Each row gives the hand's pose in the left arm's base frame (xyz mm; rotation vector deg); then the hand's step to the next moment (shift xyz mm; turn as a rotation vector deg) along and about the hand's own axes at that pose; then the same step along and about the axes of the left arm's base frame.
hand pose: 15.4 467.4 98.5 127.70 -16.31 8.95
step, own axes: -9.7 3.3 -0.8 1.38 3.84 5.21
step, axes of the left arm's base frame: -10.2 0.1 0.9 0.42 -6.60 -0.06
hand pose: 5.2 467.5 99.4 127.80 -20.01 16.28
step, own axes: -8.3 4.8 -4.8 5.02 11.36 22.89
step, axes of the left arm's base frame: -9.8 2.1 3.8 2.74 -25.50 -4.52
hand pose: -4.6 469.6 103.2 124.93 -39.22 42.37
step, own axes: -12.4 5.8 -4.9 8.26 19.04 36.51
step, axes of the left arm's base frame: -13.9 3.3 -2.9 3.95 -41.28 -6.61
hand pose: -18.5 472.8 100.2 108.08 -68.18 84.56
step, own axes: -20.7 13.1 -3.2 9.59 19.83 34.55
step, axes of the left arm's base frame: -13.8 2.9 -20.3 2.29 -40.62 -4.86
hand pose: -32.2 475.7 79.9 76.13 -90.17 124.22
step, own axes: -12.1 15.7 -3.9 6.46 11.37 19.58
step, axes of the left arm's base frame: -4.0 0.7 -19.8 0.61 -23.44 -2.11
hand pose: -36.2 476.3 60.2 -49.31 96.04 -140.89
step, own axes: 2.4 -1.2 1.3 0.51 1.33 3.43
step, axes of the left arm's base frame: -1.1 -1.4 2.4 0.81 -3.62 -0.05
